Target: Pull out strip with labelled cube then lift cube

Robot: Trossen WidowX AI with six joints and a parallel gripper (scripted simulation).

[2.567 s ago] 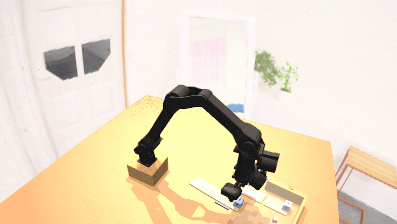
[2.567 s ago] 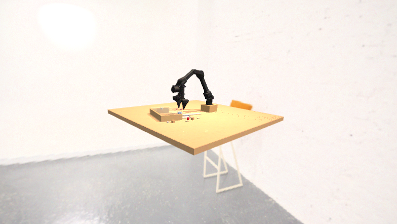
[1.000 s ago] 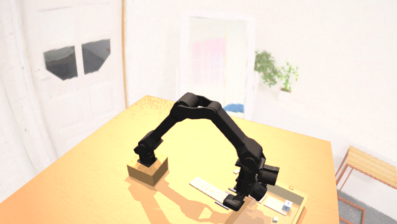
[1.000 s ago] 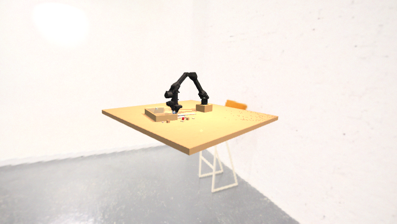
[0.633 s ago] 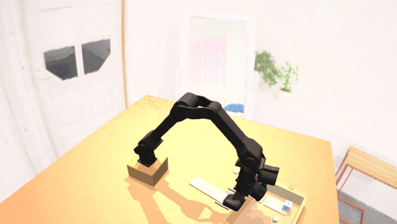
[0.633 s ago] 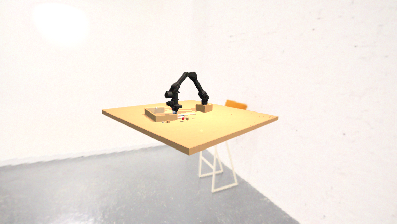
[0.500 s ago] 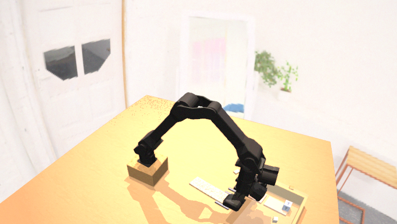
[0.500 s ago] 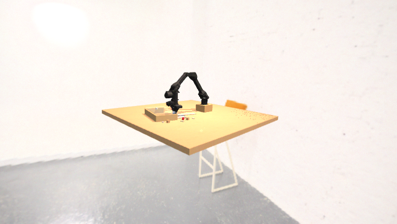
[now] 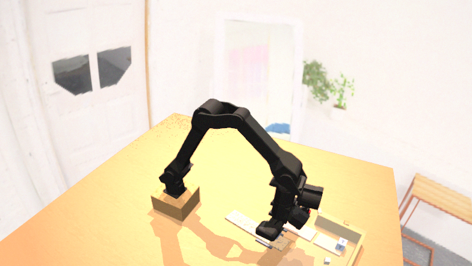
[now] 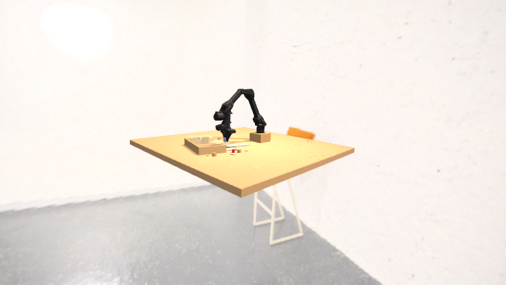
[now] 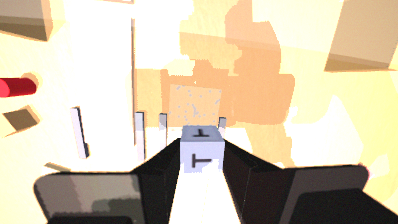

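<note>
Now: gripper tip 9 cm to the right of the white strip, 5 cm short of it and 4 cm above it. From my gripper tip the other things lie so: cube: 19 cm ahead, 6 cm to the right, 3 cm above.
</note>
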